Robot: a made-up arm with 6 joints.
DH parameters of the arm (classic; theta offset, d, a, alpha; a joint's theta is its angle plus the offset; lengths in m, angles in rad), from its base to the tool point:
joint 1: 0 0.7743 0.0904 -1.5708
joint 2: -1.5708 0 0.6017 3.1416
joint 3: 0 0 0.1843 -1.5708
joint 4: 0 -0.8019 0 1.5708
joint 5: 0 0 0 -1.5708
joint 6: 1.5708 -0.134 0 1.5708
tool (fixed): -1.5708 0 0 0
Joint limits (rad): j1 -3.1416..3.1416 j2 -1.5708..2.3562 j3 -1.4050..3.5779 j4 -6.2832..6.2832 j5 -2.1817..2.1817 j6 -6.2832..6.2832
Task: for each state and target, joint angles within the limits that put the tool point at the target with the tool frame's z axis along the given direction. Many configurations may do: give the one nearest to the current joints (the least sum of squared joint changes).
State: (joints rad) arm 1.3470 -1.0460 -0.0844 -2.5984 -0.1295 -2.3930
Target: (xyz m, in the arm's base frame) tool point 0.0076 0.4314 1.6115 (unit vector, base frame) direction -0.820 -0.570 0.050
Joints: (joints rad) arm 1.4169 -0.8969 -0.6663 -2.5133 -0.8394 -2.6594
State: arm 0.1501 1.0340 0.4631 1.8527 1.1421 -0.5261
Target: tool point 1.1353 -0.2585 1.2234 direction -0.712 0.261 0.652
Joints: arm -0.3347 0.4635 0.1645 1.8320 1.6698 -0.3999
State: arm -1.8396 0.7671 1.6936 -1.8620 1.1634 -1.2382
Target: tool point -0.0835 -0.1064 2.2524 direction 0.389 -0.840 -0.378
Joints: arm -1.4935 0.1456 1.6661 -2.1662 0.9693 -1.1538
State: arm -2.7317 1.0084 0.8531 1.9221 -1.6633 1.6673
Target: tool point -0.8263 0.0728 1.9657 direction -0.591 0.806 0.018
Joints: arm -3.1394 0.6011 1.2944 2.4888 -1.9812 1.0392
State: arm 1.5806 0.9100 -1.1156 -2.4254 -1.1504 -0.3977
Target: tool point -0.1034 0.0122 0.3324 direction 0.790 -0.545 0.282
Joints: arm 2.1758 0.9978 -1.4050 -1.9214 -0.6696 -0.7031
